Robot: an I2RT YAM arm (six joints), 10 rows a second.
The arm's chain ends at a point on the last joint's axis. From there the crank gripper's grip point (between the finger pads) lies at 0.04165 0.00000 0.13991 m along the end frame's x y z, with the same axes.
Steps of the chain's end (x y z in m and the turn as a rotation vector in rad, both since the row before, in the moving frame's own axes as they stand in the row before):
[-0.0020, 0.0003, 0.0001, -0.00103, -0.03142, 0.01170]
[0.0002, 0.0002, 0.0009, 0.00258, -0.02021, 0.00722]
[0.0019, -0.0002, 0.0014, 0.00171, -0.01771, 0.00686]
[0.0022, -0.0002, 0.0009, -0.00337, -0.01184, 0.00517]
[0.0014, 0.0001, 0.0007, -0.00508, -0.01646, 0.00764]
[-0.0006, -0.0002, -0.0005, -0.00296, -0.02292, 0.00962]
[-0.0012, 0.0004, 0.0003, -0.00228, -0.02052, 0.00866]
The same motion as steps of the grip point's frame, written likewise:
[-0.0064, 0.0009, 0.0013, -0.00103, -0.03142, 0.01170]
[-0.0026, 0.0001, 0.0017, 0.00258, -0.02021, 0.00722]
[-0.0006, -0.0002, 0.0021, 0.00171, -0.01771, 0.00686]
[0.0005, 0.0005, 0.0014, -0.00337, -0.01184, 0.00517]
[-0.0009, 0.0011, 0.0014, -0.00508, -0.01646, 0.00764]
[-0.0038, 0.0006, 0.0004, -0.00296, -0.02292, 0.00962]
[-0.0041, 0.0011, 0.0011, -0.00228, -0.02052, 0.00866]

